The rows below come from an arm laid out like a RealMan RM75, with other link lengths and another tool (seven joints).
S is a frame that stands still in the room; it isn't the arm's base.
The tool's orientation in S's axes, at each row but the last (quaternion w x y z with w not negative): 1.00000 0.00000 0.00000 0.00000; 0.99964 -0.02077 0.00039 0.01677; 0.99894 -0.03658 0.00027 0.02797; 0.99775 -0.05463 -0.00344 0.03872; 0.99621 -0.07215 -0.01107 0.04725; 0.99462 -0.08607 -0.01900 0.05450; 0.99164 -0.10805 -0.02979 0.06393; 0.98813 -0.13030 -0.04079 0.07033; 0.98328 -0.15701 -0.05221 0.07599
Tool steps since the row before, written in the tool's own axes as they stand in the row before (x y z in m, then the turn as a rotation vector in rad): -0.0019 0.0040 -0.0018 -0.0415 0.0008 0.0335; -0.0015 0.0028 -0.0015 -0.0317 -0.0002 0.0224; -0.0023 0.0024 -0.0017 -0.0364 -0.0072 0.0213; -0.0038 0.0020 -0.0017 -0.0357 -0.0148 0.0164; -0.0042 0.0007 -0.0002 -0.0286 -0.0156 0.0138; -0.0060 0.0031 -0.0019 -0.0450 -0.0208 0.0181; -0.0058 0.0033 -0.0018 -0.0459 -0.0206 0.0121; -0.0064 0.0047 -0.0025 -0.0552 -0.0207 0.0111; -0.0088 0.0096 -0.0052 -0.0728 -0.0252 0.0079
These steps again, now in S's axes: -0.0019 0.0040 -0.0018 -0.0415 0.0008 0.0335; -0.0016 0.0027 -0.0016 -0.0317 -0.0003 0.0224; -0.0024 0.0021 -0.0019 -0.0360 -0.0076 0.0219; -0.0039 0.0015 -0.0019 -0.0346 -0.0157 0.0178; -0.0042 0.0003 -0.0004 -0.0274 -0.0161 0.0155; -0.0062 0.0020 -0.0026 -0.0434 -0.0223 0.0201; -0.0060 0.0020 -0.0027 -0.0438 -0.0235 0.0142; -0.0067 0.0029 -0.0040 -0.0529 -0.0253 0.0127; -0.0093 0.0060 -0.0086 -0.0692 -0.0334 0.0097
